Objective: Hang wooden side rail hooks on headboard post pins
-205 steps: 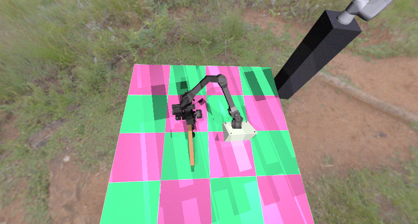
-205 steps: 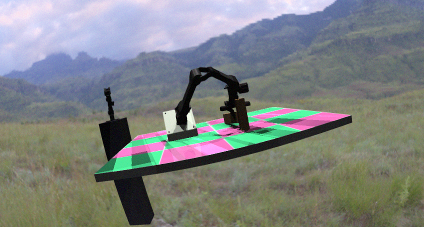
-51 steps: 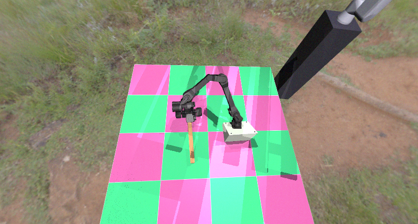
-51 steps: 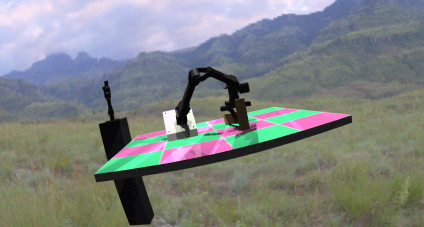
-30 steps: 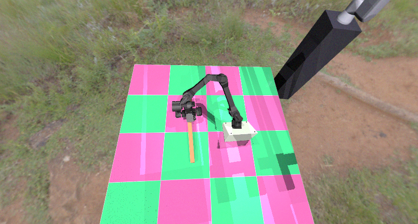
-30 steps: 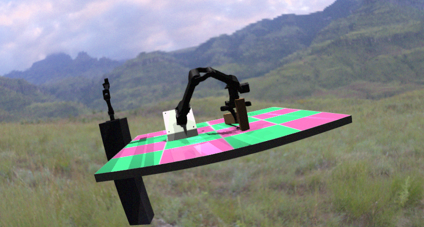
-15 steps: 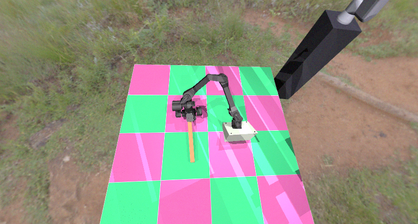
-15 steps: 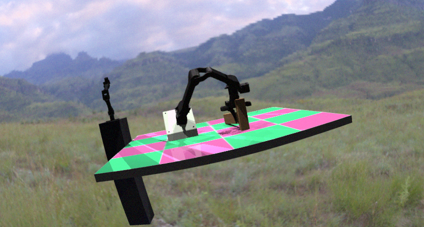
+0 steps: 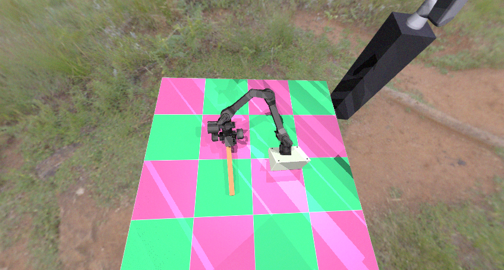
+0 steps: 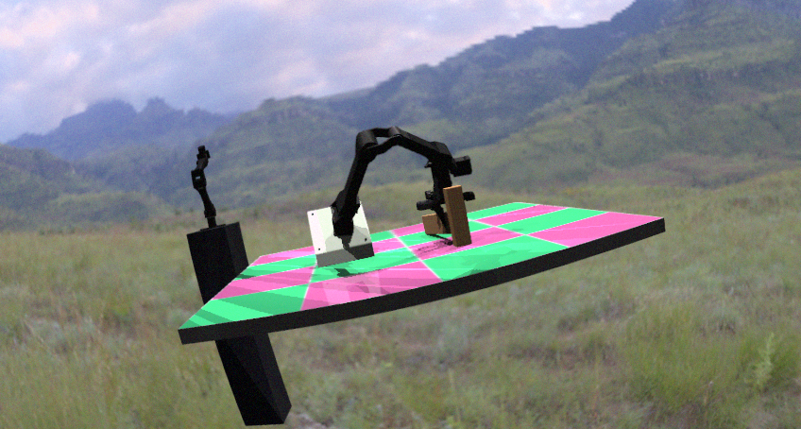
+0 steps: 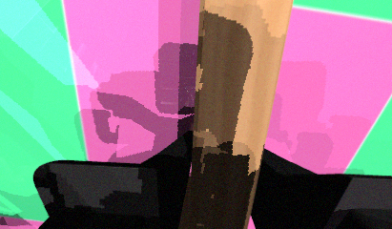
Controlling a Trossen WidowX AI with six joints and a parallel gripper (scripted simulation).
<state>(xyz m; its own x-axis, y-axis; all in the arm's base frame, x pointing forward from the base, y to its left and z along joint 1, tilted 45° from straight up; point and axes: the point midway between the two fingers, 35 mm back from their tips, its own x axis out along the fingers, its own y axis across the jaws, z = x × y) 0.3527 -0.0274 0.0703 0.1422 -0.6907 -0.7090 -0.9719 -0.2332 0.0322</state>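
Now: gripper tip 110 mm to the left of the headboard post, 40 mm below it and 20 mm short of it.
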